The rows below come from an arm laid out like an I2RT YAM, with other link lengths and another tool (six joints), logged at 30 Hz.
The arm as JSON. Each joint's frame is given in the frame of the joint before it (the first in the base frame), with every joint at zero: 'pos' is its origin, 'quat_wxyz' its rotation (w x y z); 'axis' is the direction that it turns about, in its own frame. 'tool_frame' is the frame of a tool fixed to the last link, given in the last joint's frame.
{
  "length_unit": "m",
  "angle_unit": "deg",
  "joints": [
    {
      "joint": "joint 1",
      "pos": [
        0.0,
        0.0,
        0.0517
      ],
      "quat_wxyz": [
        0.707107,
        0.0,
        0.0,
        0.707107
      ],
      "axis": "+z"
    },
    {
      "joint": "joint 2",
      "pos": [
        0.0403,
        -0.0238,
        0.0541
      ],
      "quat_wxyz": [
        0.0,
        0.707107,
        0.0,
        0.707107
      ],
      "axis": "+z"
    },
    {
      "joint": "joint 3",
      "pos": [
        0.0,
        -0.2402,
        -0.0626
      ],
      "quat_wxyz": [
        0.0,
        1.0,
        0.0,
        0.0
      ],
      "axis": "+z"
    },
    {
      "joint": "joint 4",
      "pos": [
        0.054,
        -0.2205,
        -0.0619
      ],
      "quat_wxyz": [
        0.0,
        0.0,
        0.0,
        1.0
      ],
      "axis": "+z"
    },
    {
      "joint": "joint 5",
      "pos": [
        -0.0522,
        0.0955,
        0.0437
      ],
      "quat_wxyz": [
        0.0,
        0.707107,
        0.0,
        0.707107
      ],
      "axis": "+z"
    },
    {
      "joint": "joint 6",
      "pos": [
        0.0,
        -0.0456,
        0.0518
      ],
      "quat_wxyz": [
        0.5,
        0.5,
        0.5,
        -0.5
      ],
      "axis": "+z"
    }
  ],
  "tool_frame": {
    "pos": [
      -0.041,
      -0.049,
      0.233
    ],
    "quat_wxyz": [
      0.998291,
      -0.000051,
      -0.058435,
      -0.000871
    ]
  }
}
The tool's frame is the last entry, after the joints.
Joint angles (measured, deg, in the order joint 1, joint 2, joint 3, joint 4, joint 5, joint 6), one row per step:
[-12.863, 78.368, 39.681, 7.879, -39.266, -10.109]
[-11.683, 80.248, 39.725, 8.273, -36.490, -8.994]
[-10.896, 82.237, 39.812, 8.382, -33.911, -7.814]
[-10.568, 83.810, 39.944, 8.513, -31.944, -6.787]
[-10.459, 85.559, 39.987, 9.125, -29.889, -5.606]
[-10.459, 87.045, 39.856, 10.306, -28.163, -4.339]
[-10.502, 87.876, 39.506, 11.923, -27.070, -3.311]
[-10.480, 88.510, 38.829, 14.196, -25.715, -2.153]
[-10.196, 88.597, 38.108, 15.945, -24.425, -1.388]
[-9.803, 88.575, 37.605, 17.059, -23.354, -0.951]
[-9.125, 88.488, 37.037, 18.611, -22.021, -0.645]
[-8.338, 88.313, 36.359, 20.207, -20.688, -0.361]
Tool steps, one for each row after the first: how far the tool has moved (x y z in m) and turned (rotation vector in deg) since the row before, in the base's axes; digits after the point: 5 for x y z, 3 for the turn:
[0.00380, -0.00116, -0.01484, -0.233, 2.227, -1.647]
[0.00254, -0.00324, -0.01618, -0.107, 2.543, -1.900]
[0.00238, -0.00465, -0.01209, -0.056, 1.912, -1.780]
[0.00349, -0.00689, -0.01221, -0.067, 1.742, -2.150]
[0.00434, -0.00670, -0.00878, 0.051, 1.059, -2.046]
[0.00471, -0.00486, -0.00302, 0.084, 0.026, -1.464]
[0.00587, -0.00562, -0.00148, -0.038, -0.448, -1.684]
[0.00396, -0.00327, 0.00002, -0.281, -0.576, -1.170]
[0.00245, -0.00147, -0.00003, -0.347, -0.402, -0.717]
[0.00378, -0.00060, 0.00158, -0.647, -0.858, -0.591]
[0.00323, 0.00039, 0.00185, -0.633, -0.904, -0.481]

